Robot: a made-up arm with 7 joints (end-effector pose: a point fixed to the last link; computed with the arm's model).
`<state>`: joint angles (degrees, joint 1 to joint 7).
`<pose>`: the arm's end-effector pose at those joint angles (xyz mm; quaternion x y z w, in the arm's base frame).
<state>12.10 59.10 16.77 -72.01 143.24 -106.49 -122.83</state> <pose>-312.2 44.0 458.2 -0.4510 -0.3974 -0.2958 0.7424</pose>
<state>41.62 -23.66 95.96 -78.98 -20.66 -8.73 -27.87</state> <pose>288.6 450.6 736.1 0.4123 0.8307 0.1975 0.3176</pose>
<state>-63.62 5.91 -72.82 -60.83 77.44 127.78 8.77</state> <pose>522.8 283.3 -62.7 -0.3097 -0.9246 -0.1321 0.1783</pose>
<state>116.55 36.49 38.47 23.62 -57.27 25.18 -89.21</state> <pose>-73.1 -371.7 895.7 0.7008 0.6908 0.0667 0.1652</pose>
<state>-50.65 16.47 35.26 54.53 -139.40 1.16 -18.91</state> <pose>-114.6 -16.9 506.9 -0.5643 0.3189 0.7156 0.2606</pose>
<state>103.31 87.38 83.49 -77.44 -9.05 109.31 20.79</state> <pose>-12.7 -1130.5 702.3 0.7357 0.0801 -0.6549 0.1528</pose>
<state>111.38 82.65 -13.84 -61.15 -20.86 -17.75 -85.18</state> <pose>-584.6 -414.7 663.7 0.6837 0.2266 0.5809 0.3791</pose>
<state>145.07 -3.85 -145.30 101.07 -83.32 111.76 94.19</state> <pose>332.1 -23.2 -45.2 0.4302 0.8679 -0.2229 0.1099</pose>
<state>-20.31 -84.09 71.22 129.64 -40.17 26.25 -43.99</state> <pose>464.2 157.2 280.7 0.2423 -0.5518 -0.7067 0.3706</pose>
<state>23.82 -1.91 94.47 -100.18 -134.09 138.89 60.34</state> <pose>44.9 475.9 273.8 -0.0433 -0.9465 -0.0752 0.3109</pose>
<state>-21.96 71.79 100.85 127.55 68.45 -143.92 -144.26</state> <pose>-563.5 490.4 744.6 -0.9307 -0.2420 0.2672 0.0618</pose>
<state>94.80 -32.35 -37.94 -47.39 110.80 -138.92 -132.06</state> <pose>-290.6 -210.3 117.5 -0.7532 -0.5682 0.1174 0.3100</pose>
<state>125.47 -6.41 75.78 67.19 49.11 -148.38 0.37</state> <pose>-408.8 -417.7 829.1 0.8098 -0.3858 -0.4301 0.1020</pose>
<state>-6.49 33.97 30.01 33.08 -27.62 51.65 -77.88</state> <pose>-294.4 457.9 865.4 0.8925 -0.1090 0.0143 0.4375</pose>
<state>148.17 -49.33 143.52 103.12 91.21 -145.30 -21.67</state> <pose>-548.0 209.1 384.6 0.7678 -0.6351 0.0751 0.0382</pose>
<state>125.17 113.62 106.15 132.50 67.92 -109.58 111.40</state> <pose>478.3 -1034.5 188.2 0.1237 0.6800 -0.6744 0.2598</pose>
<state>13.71 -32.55 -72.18 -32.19 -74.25 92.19 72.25</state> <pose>46.6 144.0 -500.5 -0.4893 0.7365 -0.4025 0.2369</pose>
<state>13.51 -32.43 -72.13 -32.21 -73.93 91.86 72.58</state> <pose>45.5 144.8 -500.4 -0.4909 0.7383 -0.3992 0.2337</pose>
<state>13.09 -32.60 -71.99 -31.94 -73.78 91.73 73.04</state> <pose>42.6 147.2 -500.7 -0.4913 0.7421 -0.3938 0.2299</pose>
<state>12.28 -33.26 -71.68 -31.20 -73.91 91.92 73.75</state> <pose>36.6 152.5 -501.4 -0.4894 0.7495 -0.3848 0.2250</pose>
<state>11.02 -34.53 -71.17 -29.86 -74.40 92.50 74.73</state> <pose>26.9 161.4 -502.6 -0.4847 0.7610 -0.3713 0.2193</pose>
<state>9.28 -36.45 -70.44 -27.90 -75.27 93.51 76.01</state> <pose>14.0 174.5 -503.6 -0.4759 0.7770 -0.3528 0.2128</pose>
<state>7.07 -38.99 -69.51 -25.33 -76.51 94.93 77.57</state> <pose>-1.3 192.3 -503.4 -0.4625 0.7971 -0.3292 0.2060</pose>
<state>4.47 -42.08 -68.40 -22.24 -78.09 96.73 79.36</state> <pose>-17.2 214.6 -500.9 -0.4434 0.8205 -0.3007 0.1996</pose>
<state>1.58 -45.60 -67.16 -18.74 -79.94 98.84 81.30</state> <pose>-32.0 240.6 -495.4 -0.4183 0.8457 -0.2683 0.1944</pose>
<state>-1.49 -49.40 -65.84 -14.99 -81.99 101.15 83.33</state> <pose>-44.0 268.8 -486.3 -0.3873 0.8713 -0.2332 0.1908</pose>
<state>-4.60 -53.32 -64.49 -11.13 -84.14 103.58 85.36</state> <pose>-51.9 297.6 -473.7 -0.3512 0.8956 -0.1970 0.1893</pose>
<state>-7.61 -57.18 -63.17 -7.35 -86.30 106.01 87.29</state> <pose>-55.4 324.8 -458.5 -0.3116 0.9169 -0.1617 0.1900</pose>
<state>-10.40 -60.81 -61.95 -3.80 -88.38 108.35 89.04</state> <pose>-54.8 348.5 -441.8 -0.2708 0.9343 -0.1292 0.1926</pose>
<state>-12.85 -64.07 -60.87 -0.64 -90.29 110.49 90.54</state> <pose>-51.5 367.8 -425.3 -0.2315 0.9474 -0.1011 0.1964</pose>
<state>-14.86 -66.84 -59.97 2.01 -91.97 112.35 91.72</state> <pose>-46.9 382.2 -410.4 -0.1963 0.9565 -0.0788 0.2007</pose>
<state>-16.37 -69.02 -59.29 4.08 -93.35 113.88 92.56</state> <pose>-42.5 391.9 -398.3 -0.1676 0.9623 -0.0625 0.2050</pose>
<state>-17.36 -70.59 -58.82 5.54 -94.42 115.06 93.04</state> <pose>-39.1 397.8 -389.6 -0.1463 0.9656 -0.0524 0.2087</pose>
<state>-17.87 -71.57 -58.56 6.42 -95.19 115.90 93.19</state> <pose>-37.1 400.5 -384.3 -0.1326 0.9671 -0.0479 0.2117</pose>
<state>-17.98 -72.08 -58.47 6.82 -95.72 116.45 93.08</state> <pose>-36.7 400.9 -382.0 -0.1256 0.9676 -0.0479 0.2137</pose>
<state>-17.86 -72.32 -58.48 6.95 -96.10 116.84 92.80</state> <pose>-37.1 400.2 -381.4 -0.1225 0.9675 -0.0505 0.2153</pose>
